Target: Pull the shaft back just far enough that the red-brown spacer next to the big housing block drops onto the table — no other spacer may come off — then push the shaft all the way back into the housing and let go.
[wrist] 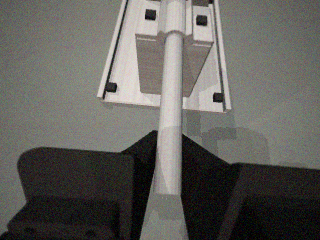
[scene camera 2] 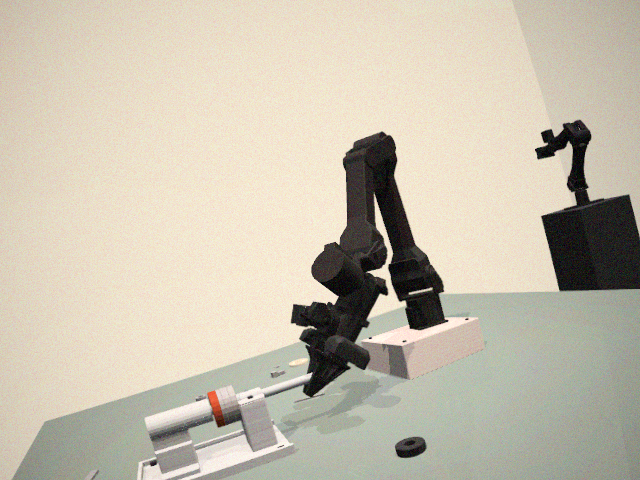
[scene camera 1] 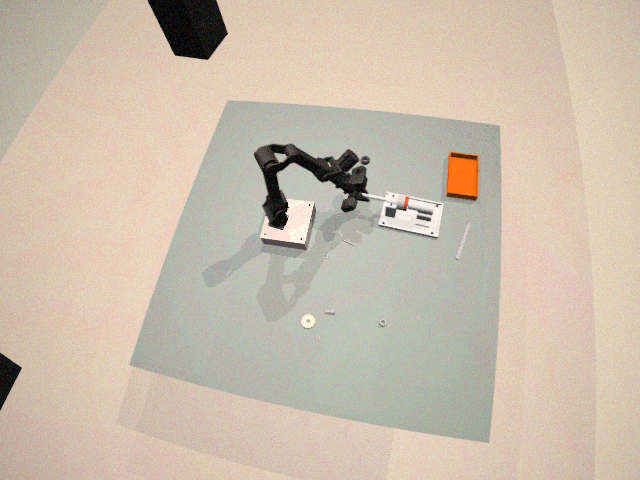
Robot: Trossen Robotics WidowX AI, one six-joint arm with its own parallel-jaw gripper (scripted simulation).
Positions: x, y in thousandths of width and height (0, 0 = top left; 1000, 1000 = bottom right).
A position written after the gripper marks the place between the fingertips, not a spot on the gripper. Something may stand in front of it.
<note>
In view: the gripper (scene camera 2: 479, 822), a grey shaft (wrist: 527, 690), a big housing block (scene camera 1: 660, 453) and an orange tray (scene camera 1: 723, 380).
The gripper shows as well in the wrist view (wrist: 520, 573) and in scene camera 1 (scene camera 1: 577, 416). The big housing block shows as well in the wrist view (wrist: 414, 319).
</note>
